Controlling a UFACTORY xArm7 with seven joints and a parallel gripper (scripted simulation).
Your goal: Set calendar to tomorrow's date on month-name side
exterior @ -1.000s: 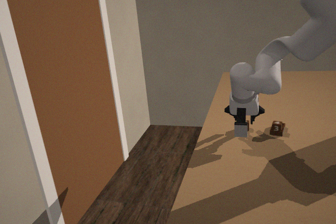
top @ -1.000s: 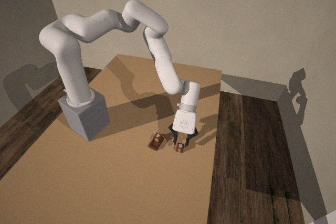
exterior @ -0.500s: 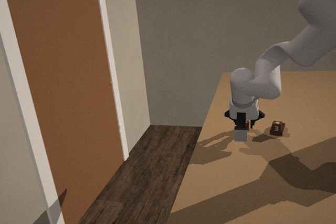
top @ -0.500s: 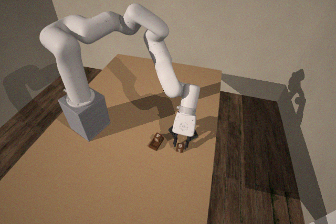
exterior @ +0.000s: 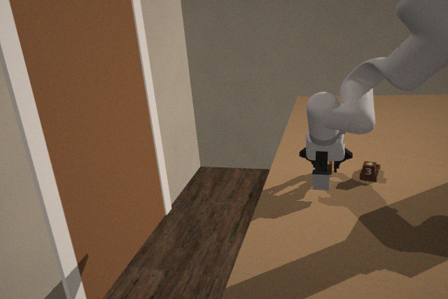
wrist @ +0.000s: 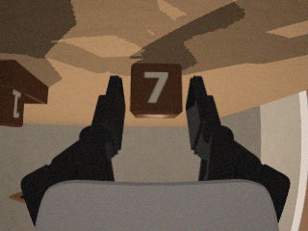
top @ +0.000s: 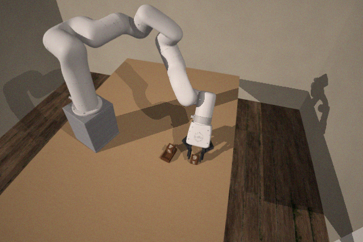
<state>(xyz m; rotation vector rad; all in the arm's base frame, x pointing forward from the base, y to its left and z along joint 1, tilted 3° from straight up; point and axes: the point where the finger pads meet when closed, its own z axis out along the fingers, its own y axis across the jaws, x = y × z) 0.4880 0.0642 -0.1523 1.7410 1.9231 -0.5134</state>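
My gripper is now 1 cm to the left of the digit cube and 1 cm above it. The rest, counted from my hand: brown calendar tray (12 cm behind, 2 cm to the right, 2 cm below).
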